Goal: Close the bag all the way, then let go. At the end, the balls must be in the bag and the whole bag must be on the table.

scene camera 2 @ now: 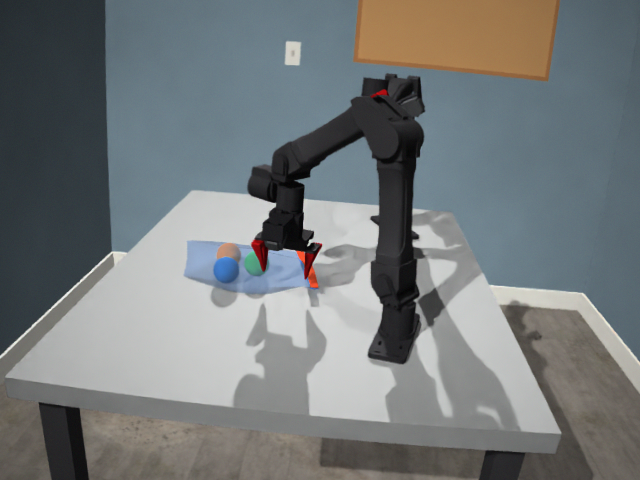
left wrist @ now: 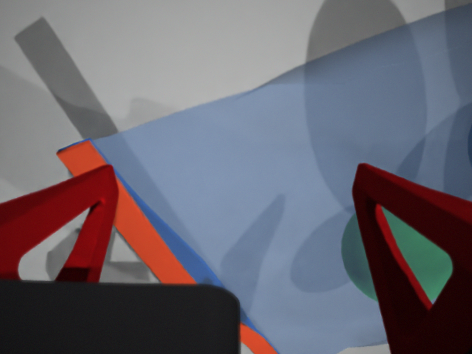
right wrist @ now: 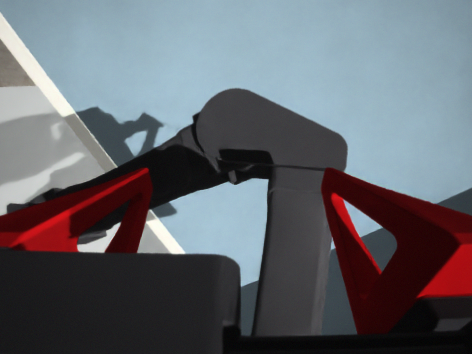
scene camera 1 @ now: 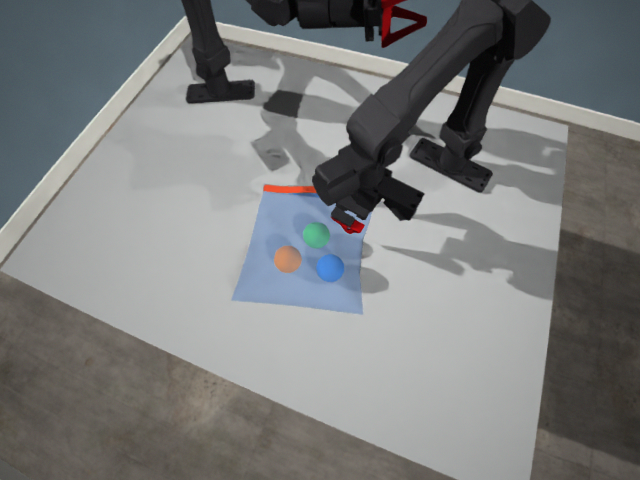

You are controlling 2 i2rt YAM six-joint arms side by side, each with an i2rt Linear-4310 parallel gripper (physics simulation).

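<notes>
A see-through blue bag (scene camera 1: pixel 268 222) (scene camera 2: pixel 199 258) (left wrist: pixel 210 165) lies on the table with an orange-red strip (scene camera 1: pixel 289 189) (scene camera 2: pixel 313 279) (left wrist: pixel 137 225) along one end. Inside are a green ball (scene camera 1: pixel 315 235) (scene camera 2: pixel 253 263) (left wrist: pixel 352 252), an orange ball (scene camera 1: pixel 287 258) (scene camera 2: pixel 228 253) and a blue ball (scene camera 1: pixel 329 267) (scene camera 2: pixel 225 269). My left gripper (scene camera 1: pixel 350 227) (scene camera 2: pixel 284 274) (left wrist: pixel 235 177) is open and empty, low over the bag, one finger by the strip and the other by the green ball. My right gripper (scene camera 1: pixel 424 21) is open and empty, raised high away from the bag.
The left arm (scene camera 1: pixel 403 98) (scene camera 2: pixel 395 206) reaches over the bag and hides part of the strip in scene camera 1. Both arm bases (scene camera 1: pixel 219 91) (scene camera 1: pixel 449 165) stand on the white table (scene camera 1: pixel 155 310) (scene camera 2: pixel 155 356). The bag lies in from the table edges.
</notes>
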